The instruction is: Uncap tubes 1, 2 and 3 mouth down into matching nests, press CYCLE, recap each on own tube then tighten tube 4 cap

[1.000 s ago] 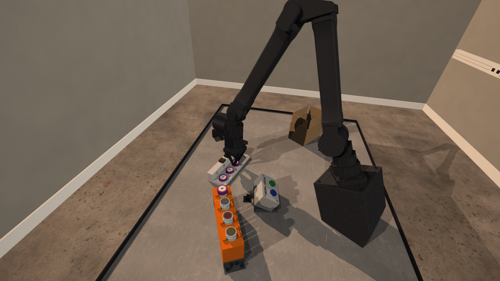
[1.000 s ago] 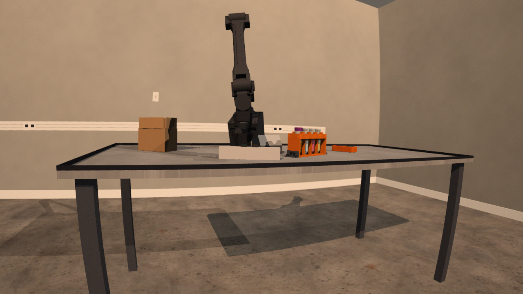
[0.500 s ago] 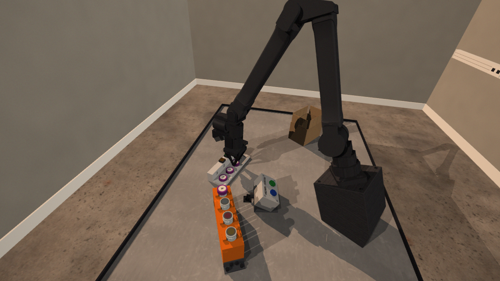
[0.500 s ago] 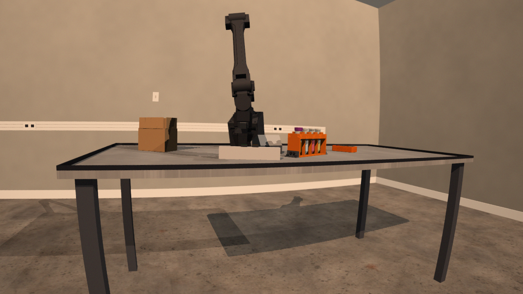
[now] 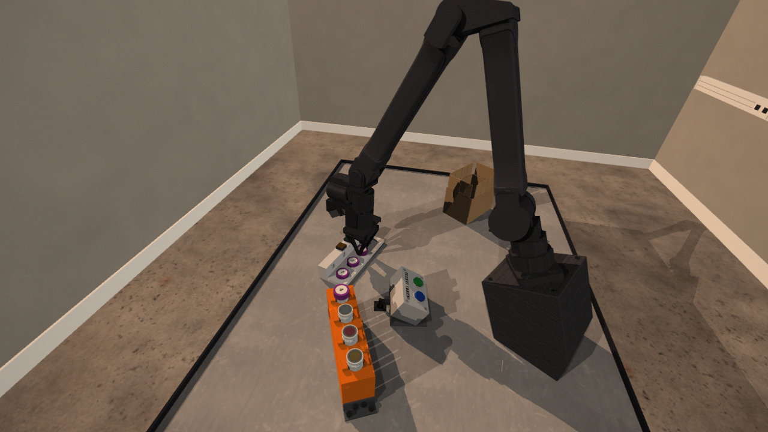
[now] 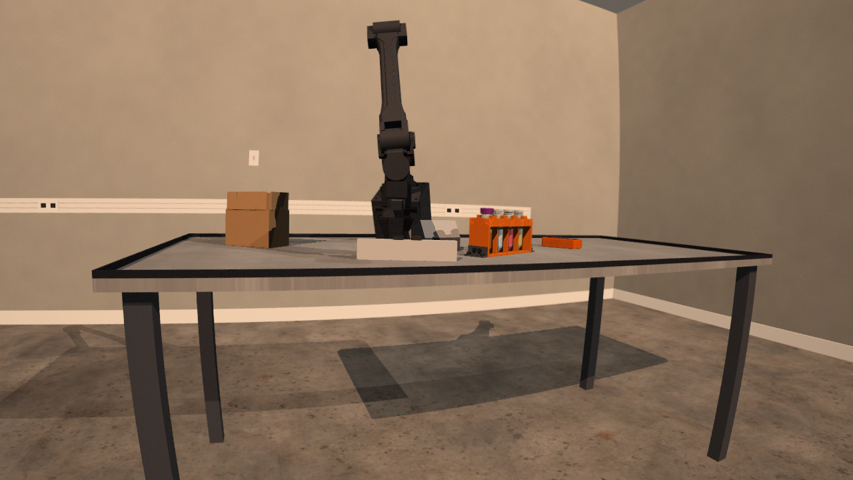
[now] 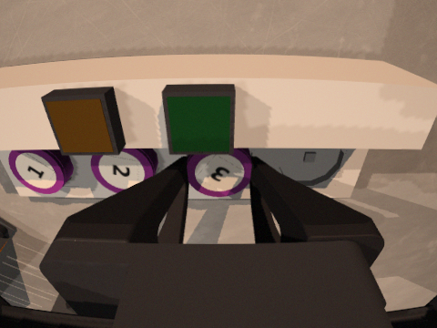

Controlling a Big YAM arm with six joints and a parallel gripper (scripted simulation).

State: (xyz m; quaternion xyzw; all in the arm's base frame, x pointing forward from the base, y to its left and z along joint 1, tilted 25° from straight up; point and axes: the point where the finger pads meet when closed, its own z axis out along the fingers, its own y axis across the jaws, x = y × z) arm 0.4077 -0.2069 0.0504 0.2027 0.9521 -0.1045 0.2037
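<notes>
Right now my hand is 160 mm to the right of the green key, 150 mm past it and 40 mm below it. The rest, counted from my hand: blue key 210 mm to the left, 150 mm behind, 40 mm above; then key housing 180 mm to the left, 130 mm behind, 30 mm above; then cardboard box 360 mm behind, 260 mm to the right, 40 mm above.
</notes>
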